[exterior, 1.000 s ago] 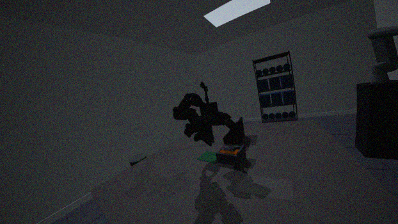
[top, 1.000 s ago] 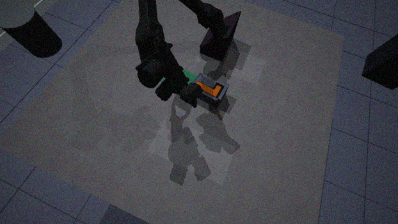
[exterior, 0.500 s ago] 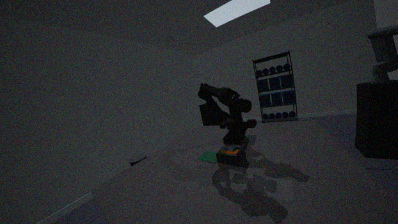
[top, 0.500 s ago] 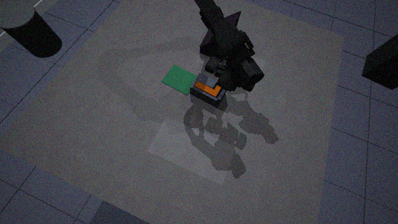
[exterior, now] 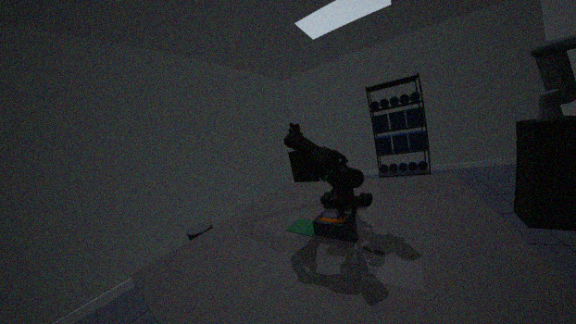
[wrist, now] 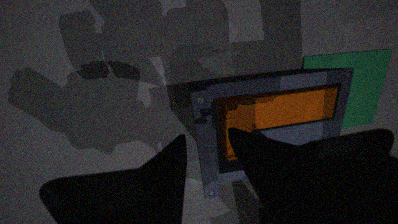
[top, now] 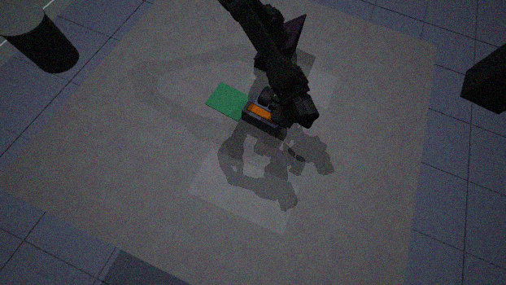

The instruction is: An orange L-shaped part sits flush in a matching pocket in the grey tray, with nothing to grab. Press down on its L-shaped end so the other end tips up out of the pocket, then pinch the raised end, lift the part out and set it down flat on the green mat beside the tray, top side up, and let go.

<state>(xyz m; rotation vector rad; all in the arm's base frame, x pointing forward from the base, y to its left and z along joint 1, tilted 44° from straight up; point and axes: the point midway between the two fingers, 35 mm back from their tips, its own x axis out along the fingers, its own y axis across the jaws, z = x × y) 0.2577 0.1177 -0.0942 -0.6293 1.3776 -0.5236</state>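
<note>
Now: the orange L-shaped part 60 mm to the right of my gripper tip and 20 mm below it. From my gripper tip the other things lie so: green mat 220 mm to the right, 90 mm below.
</note>
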